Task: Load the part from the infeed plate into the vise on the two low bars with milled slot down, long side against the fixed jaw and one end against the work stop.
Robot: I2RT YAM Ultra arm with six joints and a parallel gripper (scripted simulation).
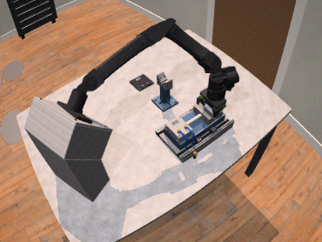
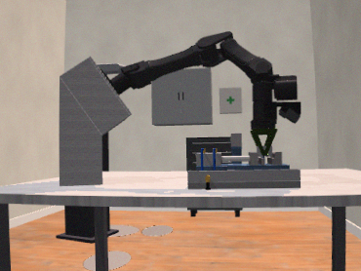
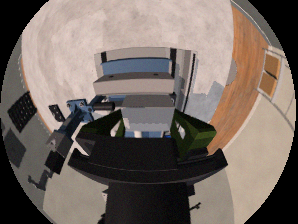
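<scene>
Now: hand right at the grey part. From my hand the other things lie so: fixed jaw 3 cm to the left, 3 cm ahead, 2 cm below; then moving jaw 3 cm behind, 2 cm below, 1 cm to the left; then air cylinder rod 8 cm behind, 2 cm below.
</scene>
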